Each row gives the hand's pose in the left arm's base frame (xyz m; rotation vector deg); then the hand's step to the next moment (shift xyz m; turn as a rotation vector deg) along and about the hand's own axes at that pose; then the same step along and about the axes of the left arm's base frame.
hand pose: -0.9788 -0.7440 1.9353 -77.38 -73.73 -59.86
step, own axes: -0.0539 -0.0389 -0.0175 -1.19 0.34 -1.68
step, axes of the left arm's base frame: -0.0423 -0.0273 -0.0468 0.30 -1.85 -0.91
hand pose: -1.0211 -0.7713 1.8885 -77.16 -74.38 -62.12
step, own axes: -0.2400 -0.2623 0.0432 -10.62 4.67 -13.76
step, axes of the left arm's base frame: -0.2738 0.0017 -0.2309 4.33 -15.31 -8.41
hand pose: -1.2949 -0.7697 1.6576 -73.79 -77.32 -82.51
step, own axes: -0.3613 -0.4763 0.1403 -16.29 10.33 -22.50
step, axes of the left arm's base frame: -0.3657 0.1713 -0.4626 9.48 -25.33 -12.13
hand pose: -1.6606 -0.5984 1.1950 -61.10 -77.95 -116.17
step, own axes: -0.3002 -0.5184 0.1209 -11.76 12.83 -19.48
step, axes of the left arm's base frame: -0.1642 0.3053 -0.5033 9.69 -23.38 -6.46
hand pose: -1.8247 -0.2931 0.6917 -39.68 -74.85 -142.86
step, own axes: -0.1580 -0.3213 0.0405 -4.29 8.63 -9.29
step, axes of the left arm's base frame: 0.0130 0.2157 -0.2883 4.54 -12.58 -0.63
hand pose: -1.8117 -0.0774 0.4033 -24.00 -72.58 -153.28
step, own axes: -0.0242 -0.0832 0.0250 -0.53 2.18 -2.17
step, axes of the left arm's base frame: 0.0065 0.0723 -0.0535 0.65 -3.05 0.12
